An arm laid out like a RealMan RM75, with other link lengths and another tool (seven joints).
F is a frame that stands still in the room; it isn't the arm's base.
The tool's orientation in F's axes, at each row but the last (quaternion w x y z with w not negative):
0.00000, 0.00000, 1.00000, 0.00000
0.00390, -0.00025, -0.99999, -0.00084
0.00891, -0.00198, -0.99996, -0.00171
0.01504, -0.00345, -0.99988, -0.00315
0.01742, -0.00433, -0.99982, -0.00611
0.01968, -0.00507, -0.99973, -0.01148
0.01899, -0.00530, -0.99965, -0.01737
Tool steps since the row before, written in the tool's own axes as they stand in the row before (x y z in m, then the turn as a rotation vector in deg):
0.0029, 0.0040, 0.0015, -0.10, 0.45, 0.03
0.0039, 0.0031, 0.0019, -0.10, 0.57, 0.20
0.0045, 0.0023, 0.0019, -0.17, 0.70, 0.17
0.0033, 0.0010, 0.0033, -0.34, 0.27, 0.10
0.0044, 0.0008, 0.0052, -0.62, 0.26, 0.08
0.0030, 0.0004, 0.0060, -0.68, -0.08, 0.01
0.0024, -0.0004, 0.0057, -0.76, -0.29, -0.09
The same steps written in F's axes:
-0.0029, 0.0040, -0.0015, 0.10, 0.45, -0.03
-0.0039, 0.0031, -0.0019, 0.10, 0.57, -0.20
-0.0045, 0.0023, -0.0018, 0.17, 0.70, -0.17
-0.0034, 0.0010, -0.0032, 0.34, 0.27, -0.11
-0.0046, 0.0009, -0.0050, 0.62, 0.26, -0.10
-0.0032, 0.0006, -0.0059, 0.68, -0.09, -0.04
-0.0026, -0.0002, -0.0056, 0.76, -0.30, 0.05

